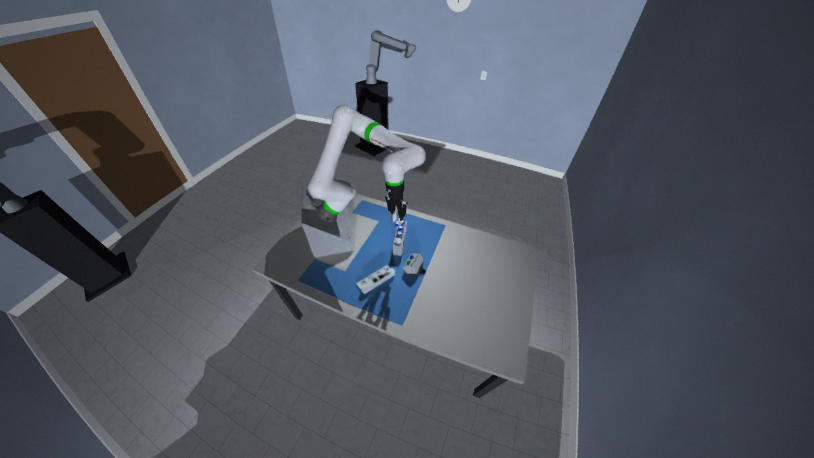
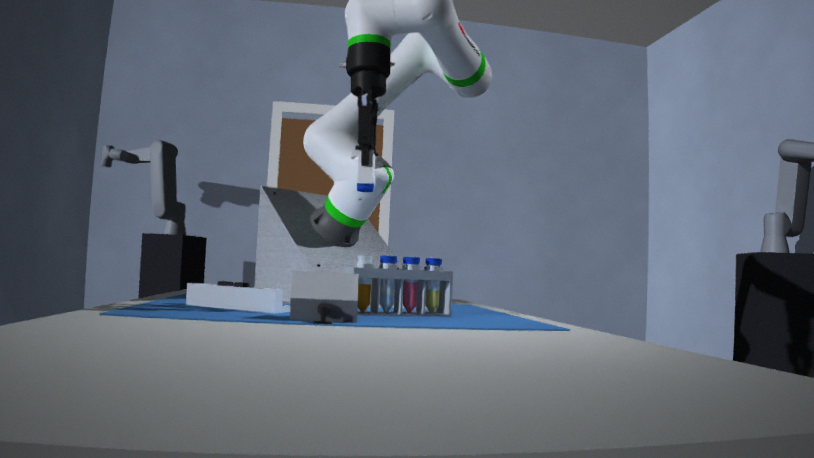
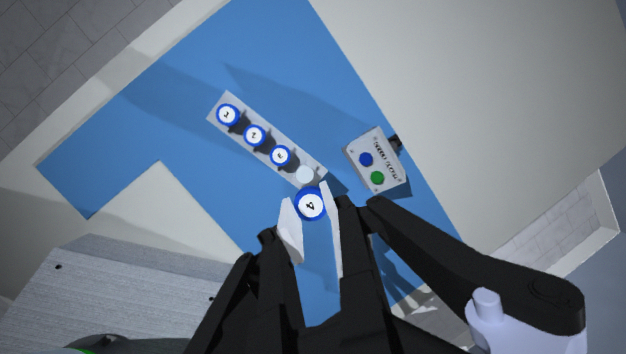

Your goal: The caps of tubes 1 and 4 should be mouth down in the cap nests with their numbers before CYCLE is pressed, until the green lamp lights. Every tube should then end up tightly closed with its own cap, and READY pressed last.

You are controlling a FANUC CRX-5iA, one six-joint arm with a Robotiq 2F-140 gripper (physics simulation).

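Places are measured from the arm's base along level axes (x ahead, y left, z up), in metres.
Pixels of known places: gripper, fingertip midpoint: [image 1: 397, 222] [image 2: 366, 185] [image 3: 309, 202]; arm's base, link origin: [image 1: 326, 213] [image 2: 333, 229].
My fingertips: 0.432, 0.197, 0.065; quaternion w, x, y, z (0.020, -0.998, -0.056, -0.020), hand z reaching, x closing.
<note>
Ahead of a thing's pixels: the offset from my fingertips to its top centre, as dx, dy, dz. Level surfaces: height alone.
My gripper [image 1: 399, 219] [image 2: 365, 172] [image 3: 309, 202] is shut on the blue cap 4 {+0.001, -0.002, +0.005} [image 2: 364, 187] [image 3: 310, 204], held high above the rack {-0.040, +0.070, -0.161} [image 1: 397, 249] [image 2: 447, 276] [image 3: 226, 96], number side up. Tube 4 {+0.003, +0.005, -0.145} [image 2: 364, 296] [image 3: 304, 174] stands uncapped at the rack's end. Blue caps 1 {-0.083, +0.135, -0.142} [image 2: 433, 262] [image 3: 227, 115], 2 [image 2: 410, 260] [image 3: 254, 135] and 3 {-0.025, +0.048, -0.142} [image 2: 388, 259] [image 3: 280, 155] sit on their tubes. The button box {+0.155, -0.028, -0.180} [image 1: 413, 266] [image 2: 324, 284] has a blue and a green button. The white nest block {+0.049, -0.242, -0.210} [image 1: 365, 288] [image 2: 227, 296] has dark fittings; its numbers and lamp state are unreadable.
The blue mat {dz -0.264} [image 1: 341, 284] [image 2: 500, 320] [image 3: 270, 45] lies on the pale table {dz -0.267} [image 1: 478, 296] [image 2: 398, 387] [image 3: 475, 90]. The box stands beside the rack, with the nest block on its other side. The arm's metal pedestal [image 1: 330, 242] [image 2: 278, 250] [image 3: 125, 285] stands behind the rack.
</note>
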